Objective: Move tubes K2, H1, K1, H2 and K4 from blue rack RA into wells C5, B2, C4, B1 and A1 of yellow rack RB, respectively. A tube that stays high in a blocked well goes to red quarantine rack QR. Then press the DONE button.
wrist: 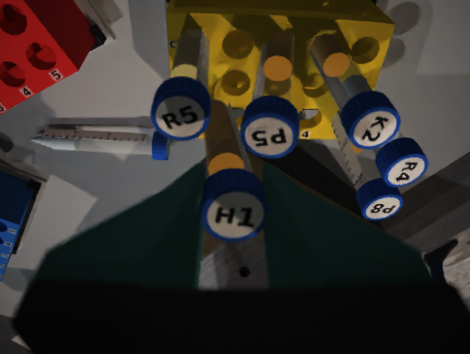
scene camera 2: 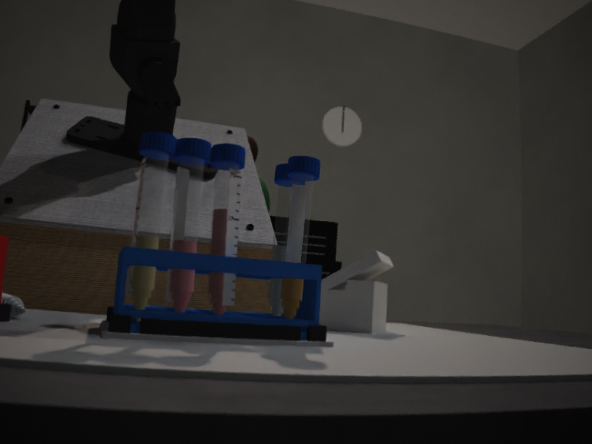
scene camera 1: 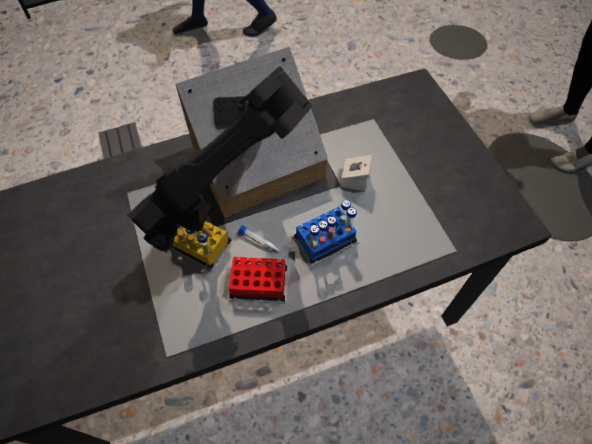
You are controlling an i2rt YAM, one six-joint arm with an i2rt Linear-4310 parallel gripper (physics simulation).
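Places are measured from the arm's base along level axes (x ahead, y down, z left), in metres.
Where they show: gripper, between the fingertips: (wrist: 233, 178) (scene camera 1: 195, 224).
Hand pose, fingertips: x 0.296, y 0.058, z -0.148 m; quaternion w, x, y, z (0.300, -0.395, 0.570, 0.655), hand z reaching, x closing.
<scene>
Things, the pixels of their top centre, and the offset from my fingertips. "spot": a spot on its surface instead.
- Tube H1, a spot on its surface: (wrist: 233, 215) spot: dx +0.001, dy -0.018, dz +0.001 m
- yellow rack RB, centre of its top: (wrist: 276, 84) (scene camera 1: 196, 233) dx -0.032, dy +0.097, dz -0.018 m
- Tube K2, a spot on its surface: (wrist: 371, 120) spot: dx -0.022, dy +0.022, dz -0.054 m
- Blue rack RA, centre of its top: (scene camera 2: 214, 258) (scene camera 1: 326, 229) dx -0.020, dy +0.097, dz +0.312 m
- Red rack QR, centre of its top: (scene camera 1: 257, 273) dx +0.091, dy +0.097, dz +0.134 m
- white button box, centre of its top: (scene camera 2: 353, 252) (scene camera 1: 358, 162) dx -0.206, dy +0.069, dz +0.420 m
- P5, a spot on its surface: (wrist: 270, 127) spot: dx +0.001, dy +0.017, dz -0.018 m
- R4, centre of its top: (wrist: 402, 170) dx -0.061, dy +0.022, dz -0.060 m
- P8, a spot on its surface: (wrist: 380, 200) spot: dx -0.077, dy +0.022, dz -0.045 m
- loose blue-capped tube, centre of its top: (wrist: 94, 153) (scene camera 1: 259, 237) dx -0.027, dy +0.126, dz +0.140 m
Tube H1 (wrist: 233, 215) is upright between my gripper's (wrist: 233, 178) green fingers, gripped near its blue cap. My gripper is shut on it. The tube's lower end overlaps the near left part of yellow rack RB (scene camera 1: 219, 242) (wrist: 217, 62) in the wrist view; its depth and well are unclear. Tube K2 (wrist: 371, 120) leans at the rack's right; its exact well is unclear. Blue rack RA (scene camera 1: 332, 247) (scene camera 2: 260, 263) (wrist: 11, 200) holds several blue-capped tubes with unreadable labels. Red rack QR (scene camera 1: 257, 290) (wrist: 65, 30) shows empty wells. The white button box (scene camera 1: 356, 177) (scene camera 2: 355, 305) stands behind RA.
Tubes R5 (wrist: 180, 110), P5 (wrist: 270, 127), R4 (wrist: 402, 162) and P8 (wrist: 380, 200) stand in RB around H1. A loose blue-capped tube (scene camera 1: 259, 239) (wrist: 100, 137) lies between the racks. The arm's grey base block (scene camera 1: 270, 170) stands behind them.
</scene>
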